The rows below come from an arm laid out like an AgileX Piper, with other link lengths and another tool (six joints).
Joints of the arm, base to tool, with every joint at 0 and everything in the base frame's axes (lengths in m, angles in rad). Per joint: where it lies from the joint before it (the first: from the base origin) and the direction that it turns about. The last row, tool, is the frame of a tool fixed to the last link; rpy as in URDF.
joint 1: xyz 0 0 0.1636 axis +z
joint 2: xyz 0 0 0 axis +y
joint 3: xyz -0.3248 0 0.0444 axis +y
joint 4: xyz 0.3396 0 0.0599 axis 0.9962 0 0.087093
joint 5: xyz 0 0 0 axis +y
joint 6: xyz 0.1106 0 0.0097 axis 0.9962 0 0.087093
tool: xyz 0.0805 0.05 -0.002 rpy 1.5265 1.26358 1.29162
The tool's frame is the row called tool.
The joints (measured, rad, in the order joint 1, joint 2, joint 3, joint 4, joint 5, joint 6), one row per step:
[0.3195 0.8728 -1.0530 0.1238 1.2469 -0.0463]
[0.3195 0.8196 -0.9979 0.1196 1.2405 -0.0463]
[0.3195 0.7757 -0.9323 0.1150 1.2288 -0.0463]
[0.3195 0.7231 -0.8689 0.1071 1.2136 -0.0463]
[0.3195 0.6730 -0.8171 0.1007 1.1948 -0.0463]
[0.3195 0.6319 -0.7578 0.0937 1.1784 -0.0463]
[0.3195 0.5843 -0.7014 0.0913 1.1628 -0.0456]
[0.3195 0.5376 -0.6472 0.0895 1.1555 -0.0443]
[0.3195 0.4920 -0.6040 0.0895 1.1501 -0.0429]
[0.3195 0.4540 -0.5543 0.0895 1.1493 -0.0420]
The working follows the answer.
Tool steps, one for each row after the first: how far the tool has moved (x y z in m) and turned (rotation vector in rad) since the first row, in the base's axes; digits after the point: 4 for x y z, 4 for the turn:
[-0.0125 -0.0050 -0.0101 -0.0023 -0.0054 -0.0019]
[-0.0222 -0.0091 -0.0270 -0.0093 0.0028 -0.0043]
[-0.0324 -0.0140 -0.0416 -0.0149 -0.0035 -0.0079]
[-0.0406 -0.0181 -0.0519 -0.0150 -0.0215 -0.0114]
[-0.0475 -0.0217 -0.0680 -0.0217 -0.0217 -0.0144]
[-0.0554 -0.0249 -0.0818 -0.0212 -0.0285 -0.0169]
[-0.0638 -0.0280 -0.0961 -0.0222 -0.0285 -0.0190]
[-0.0714 -0.0306 -0.1064 -0.0188 -0.0354 -0.0207]
[-0.0787 -0.0330 -0.1216 -0.0219 -0.0249 -0.0214]

Tool pose at each row, in the base's axes (x y z in m, rotation vector in rad; rounded; the steps above come from the unrounded poses):
[0.2088 0.1449 0.4031 0.0015 2.6071 0.0590]
[0.1963 0.1399 0.3930 0.0029 2.6017 0.0554]
[0.1867 0.1358 0.3761 0.0038 2.6101 0.0453]
[0.1765 0.1309 0.3616 0.0063 2.6038 0.0368]
[0.1683 0.1268 0.3512 0.0102 2.5858 0.0353]
[0.1613 0.1231 0.3352 0.0118 2.5856 0.0254]
[0.1535 0.1200 0.3213 0.0150 2.5787 0.0252]
[0.1450 0.1168 0.3070 0.0173 2.5787 0.0232]
[0.1375 0.1143 0.2967 0.0205 2.5717 0.0269]
[0.1302 0.1119 0.2816 0.0206 2.5822 0.0227]

